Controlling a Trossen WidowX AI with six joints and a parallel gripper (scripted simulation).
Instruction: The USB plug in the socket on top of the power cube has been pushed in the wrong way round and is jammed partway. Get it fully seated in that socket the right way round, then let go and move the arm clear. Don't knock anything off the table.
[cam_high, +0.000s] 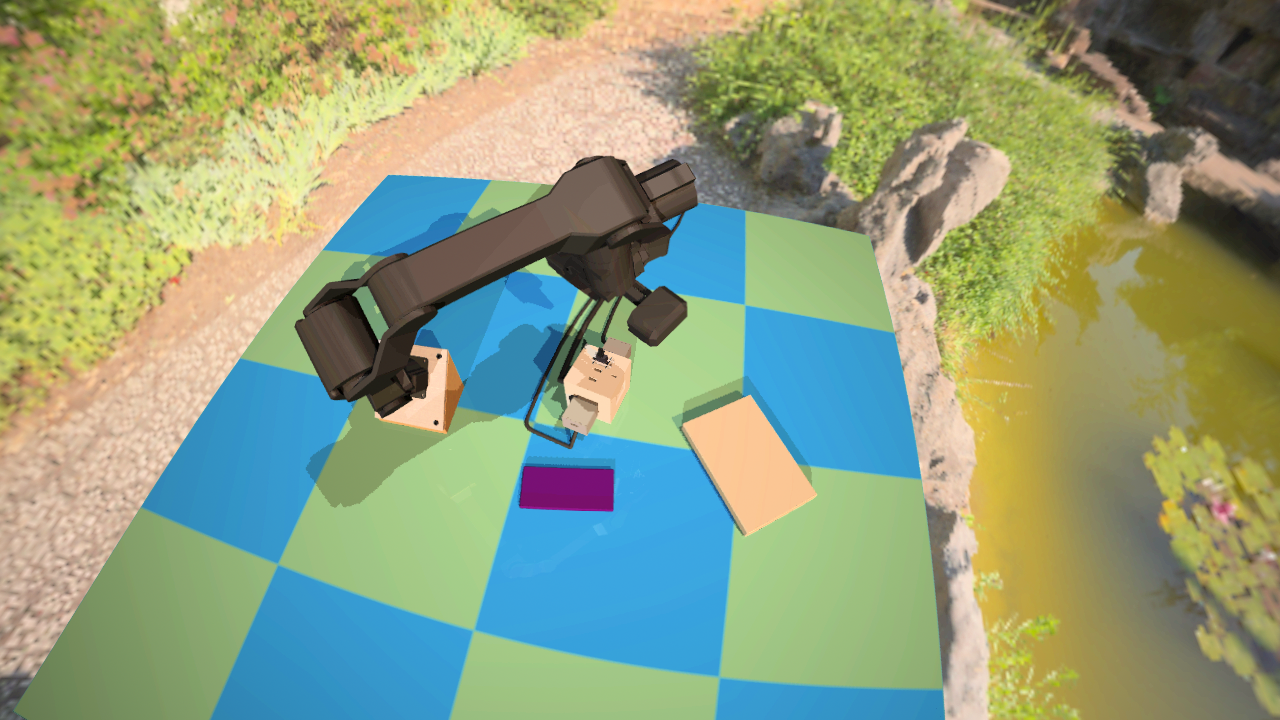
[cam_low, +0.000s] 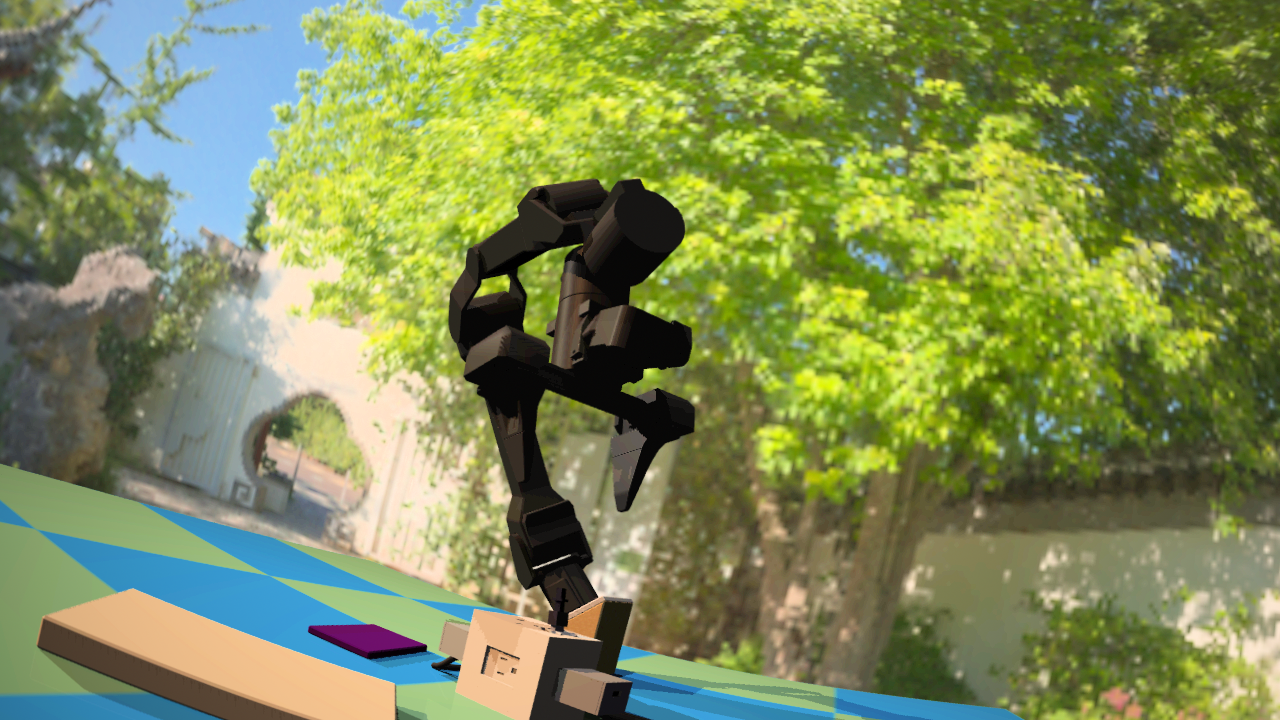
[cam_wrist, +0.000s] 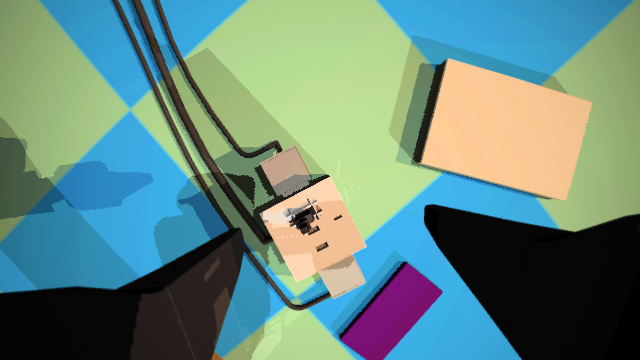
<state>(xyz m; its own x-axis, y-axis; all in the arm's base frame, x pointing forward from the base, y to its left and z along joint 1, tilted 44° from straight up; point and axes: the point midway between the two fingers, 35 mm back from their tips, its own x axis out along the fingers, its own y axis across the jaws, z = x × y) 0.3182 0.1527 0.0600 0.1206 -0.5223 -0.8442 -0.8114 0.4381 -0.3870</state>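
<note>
Now: the USB plug 90 mm below my gripper tip and 30 mm behind it. The rest, counted from my gripper tip: USB socket: 120 mm below, 30 mm behind; then flat tan board: 210 mm ahead, 180 mm below, 100 mm to the right; then purple flat card: 180 mm to the right, 180 mm below, 50 mm behind.
</note>
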